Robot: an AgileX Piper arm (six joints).
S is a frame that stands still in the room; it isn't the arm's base.
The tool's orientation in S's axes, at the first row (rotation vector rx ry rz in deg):
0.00, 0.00, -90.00
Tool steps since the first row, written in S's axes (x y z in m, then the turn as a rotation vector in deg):
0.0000, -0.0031, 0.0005, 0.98, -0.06, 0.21
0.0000, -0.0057, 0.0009, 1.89, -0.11, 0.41
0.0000, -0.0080, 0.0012, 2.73, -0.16, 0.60
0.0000, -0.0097, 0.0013, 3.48, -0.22, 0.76
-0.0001, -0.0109, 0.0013, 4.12, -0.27, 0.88
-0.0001, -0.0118, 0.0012, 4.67, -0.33, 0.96
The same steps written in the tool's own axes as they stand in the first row. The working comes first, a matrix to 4 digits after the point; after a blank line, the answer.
The tool's axes in the first row as the columns of a matrix, in S's axes (used below as rounded here):
0.0000, 1.0000, 0.0000
-1.0000, 0.0000, 0.0000
0.0000, 0.0000, 1.0000

0.0031, 0.0000, 0.0005, 0.06, 0.98, 0.21
0.0057, 0.0000, 0.0009, 0.11, 1.89, 0.41
0.0080, 0.0000, 0.0012, 0.16, 2.73, 0.60
0.0097, 0.0000, 0.0013, 0.22, 3.48, 0.76
0.0109, -0.0001, 0.0013, 0.27, 4.12, 0.88
0.0118, -0.0001, 0.0012, 0.33, 4.67, 0.96

